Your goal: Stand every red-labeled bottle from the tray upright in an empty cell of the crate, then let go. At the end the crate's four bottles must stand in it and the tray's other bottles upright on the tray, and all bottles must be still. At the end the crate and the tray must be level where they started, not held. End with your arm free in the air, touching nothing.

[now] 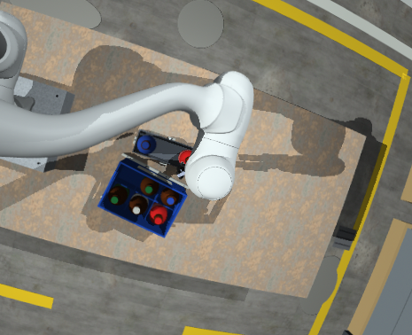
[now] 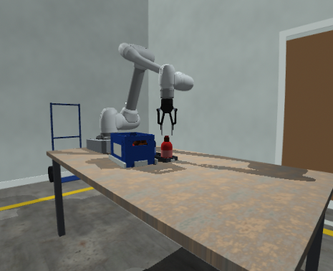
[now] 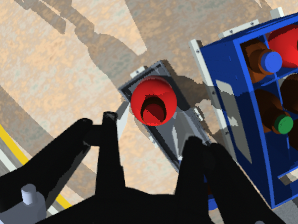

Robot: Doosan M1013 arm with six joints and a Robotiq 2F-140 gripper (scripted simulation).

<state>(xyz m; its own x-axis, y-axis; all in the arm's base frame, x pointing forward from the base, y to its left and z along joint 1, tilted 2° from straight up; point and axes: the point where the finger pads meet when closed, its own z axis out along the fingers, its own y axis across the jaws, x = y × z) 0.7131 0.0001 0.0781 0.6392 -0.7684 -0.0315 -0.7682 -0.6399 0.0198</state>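
Now: hand 110 mm above the red-labeled bottle. Also, from my hand: blue-capped bottle (170 mm behind, 110 mm below, 20 mm to the left); dark tray (180 mm below, 90 mm behind, 10 mm to the left); blue crate (180 mm to the right, 140 mm behind, 110 mm below).
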